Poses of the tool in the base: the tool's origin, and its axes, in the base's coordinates. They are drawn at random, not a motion.
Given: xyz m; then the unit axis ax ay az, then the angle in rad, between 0 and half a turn.
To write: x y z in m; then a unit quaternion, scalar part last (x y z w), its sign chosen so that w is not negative. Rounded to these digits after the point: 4 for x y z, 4 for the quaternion.
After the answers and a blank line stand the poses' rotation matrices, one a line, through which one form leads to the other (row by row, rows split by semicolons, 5 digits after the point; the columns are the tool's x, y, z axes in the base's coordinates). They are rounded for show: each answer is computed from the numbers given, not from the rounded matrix.
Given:
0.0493 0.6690 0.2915 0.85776 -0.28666 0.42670 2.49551
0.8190 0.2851 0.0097 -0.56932 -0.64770 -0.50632 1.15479
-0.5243 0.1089 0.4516 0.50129 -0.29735 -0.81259 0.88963
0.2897 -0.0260 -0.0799 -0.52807 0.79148 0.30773 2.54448
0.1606 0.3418 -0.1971 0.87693 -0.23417 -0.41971 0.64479
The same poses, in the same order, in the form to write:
0.0493 0.6690 0.2915 0.8134 -0.2718 0.4046 0.3175
0.8190 0.2851 0.0097 -0.3108 -0.3535 -0.2764 0.8379
-0.5243 0.1089 0.4516 0.2157 -0.1279 -0.3496 0.9027
0.2897 -0.0260 -0.0799 -0.5047 0.7565 0.2941 0.2941
0.1606 0.3418 -0.1971 0.2778 -0.0742 -0.1330 0.9485

0.52477 -0.69911 0.48566; -0.18531 -0.65066 -0.73641; 0.83083 0.29644 -0.47100
0.59725 0.68287 -0.42069; -0.24340 0.65410 0.71618; 0.76423 -0.32534 0.55687
0.72275 0.57605 -0.38183; -0.68644 0.66244 -0.29995; 0.08015 0.47889 0.87421
-0.31750 -0.93662 0.14813; -0.59057 0.31753 0.74189; -0.74190 0.14807 -0.65395
0.95362 0.21103 -0.21464; -0.29349 0.81024 -0.50733; 0.06685 0.54680 0.83459

